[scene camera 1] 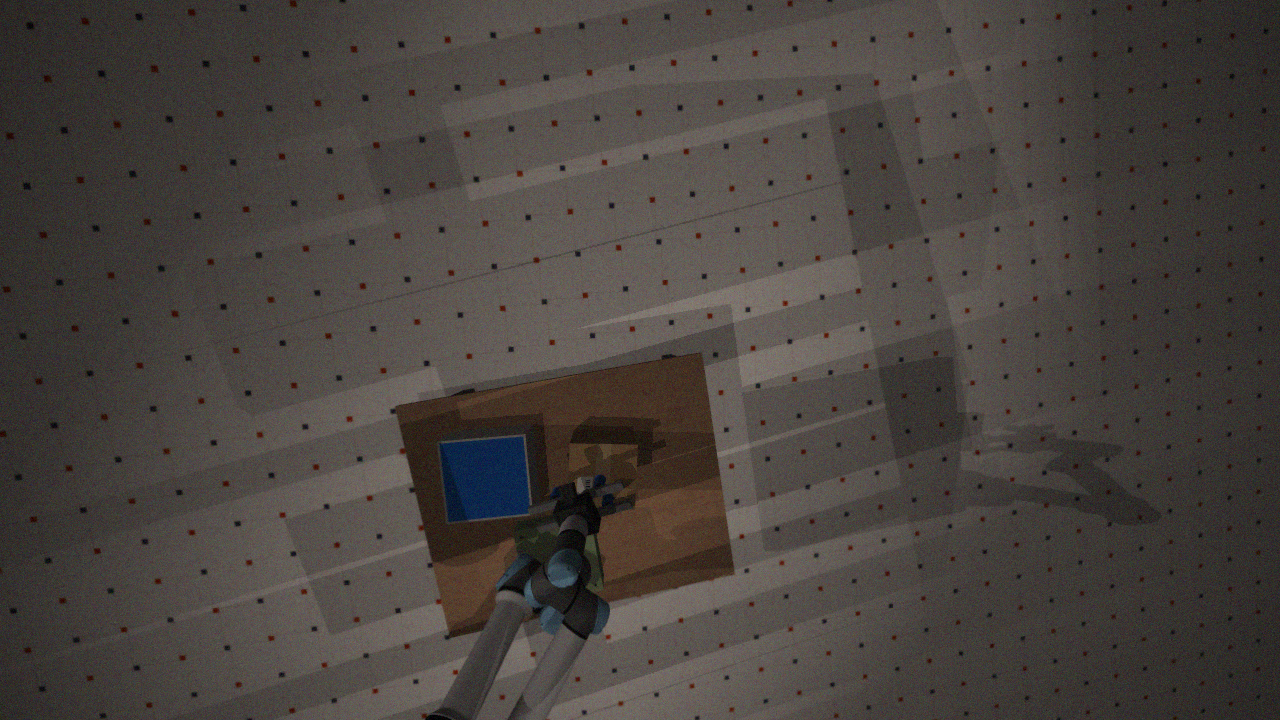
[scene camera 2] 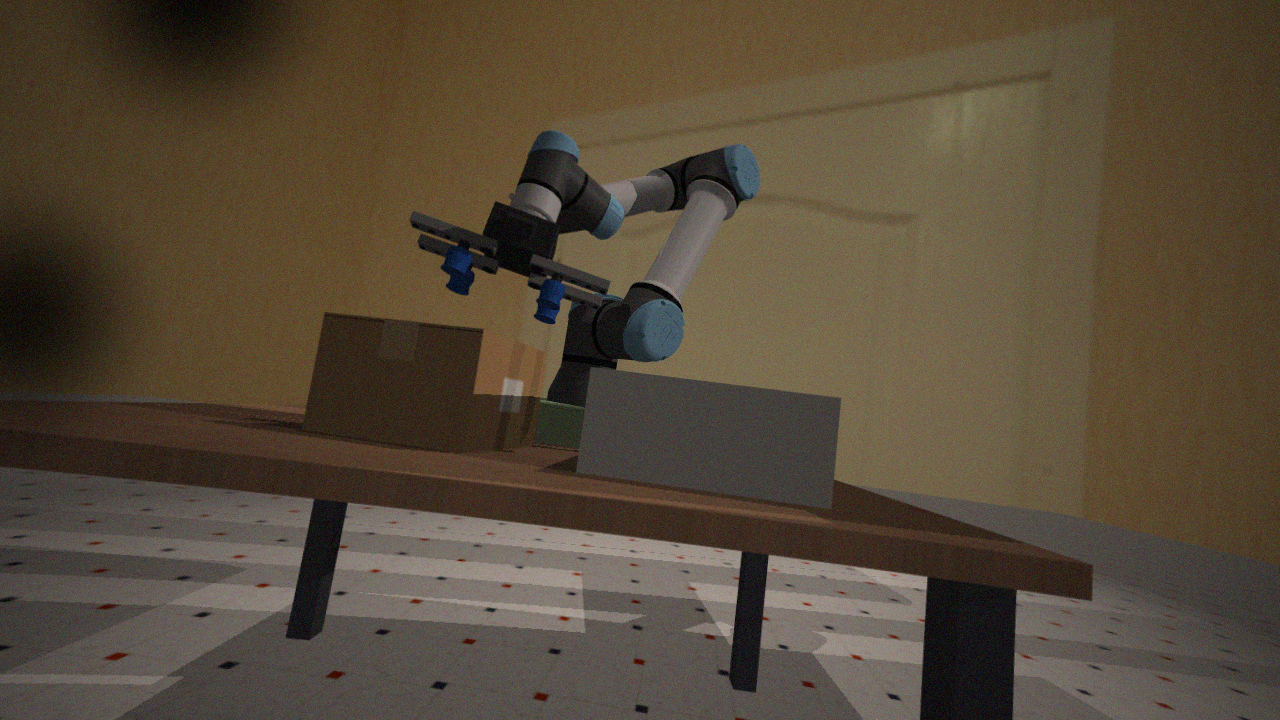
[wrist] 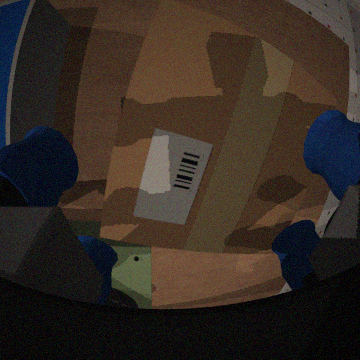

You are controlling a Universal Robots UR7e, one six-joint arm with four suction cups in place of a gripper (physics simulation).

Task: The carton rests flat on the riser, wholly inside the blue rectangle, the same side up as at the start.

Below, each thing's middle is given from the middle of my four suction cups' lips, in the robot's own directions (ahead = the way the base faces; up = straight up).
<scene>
My suction cup is now 16 cm above the brown cardboard carton (scene camera 2: 459, 389), 7 cm to the left of it and 1 cm short of it. Round my suction cup: grey riser (scene camera 2: 768, 444) 31 cm to the left, 17 cm below, 10 cm ahead.
</scene>
